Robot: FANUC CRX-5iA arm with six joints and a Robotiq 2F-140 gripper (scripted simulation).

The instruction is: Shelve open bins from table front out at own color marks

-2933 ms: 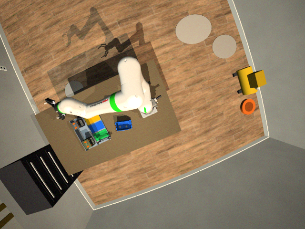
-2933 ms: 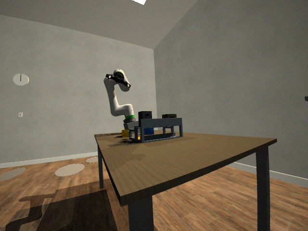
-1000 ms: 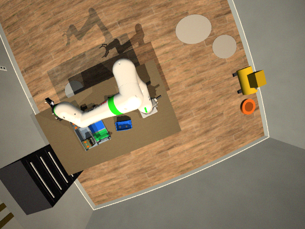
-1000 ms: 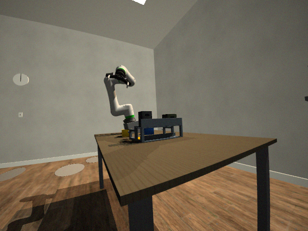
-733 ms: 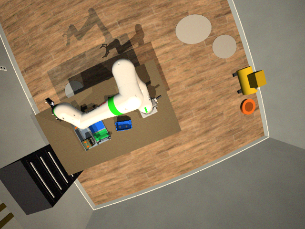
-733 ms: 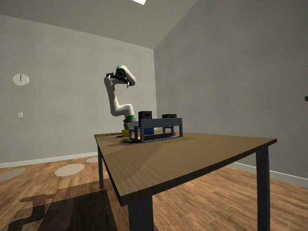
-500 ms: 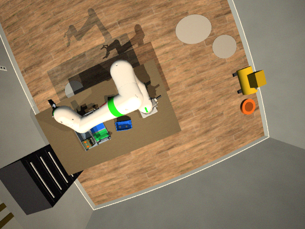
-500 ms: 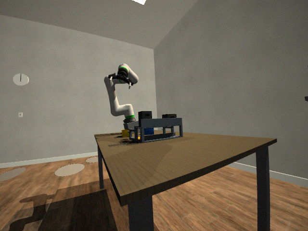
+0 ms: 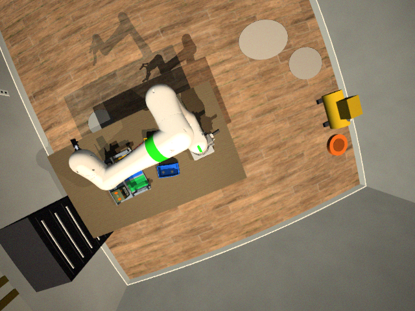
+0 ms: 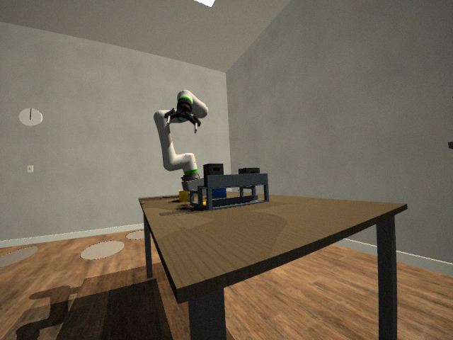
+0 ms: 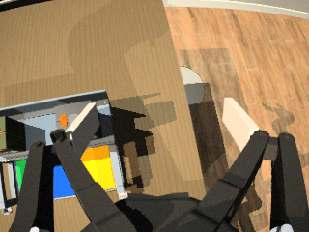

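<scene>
Now: the blue bin 290 mm behind my hand, 420 mm to the left of it and 390 mm below it. The rest, counted from my hand: blue mark (10 mm ahead, 260 mm to the left, 420 mm below); yellow mark (150 mm to the left, 420 mm below); dark box (130 mm ahead, 360 mm to the left, 280 mm below).
</scene>
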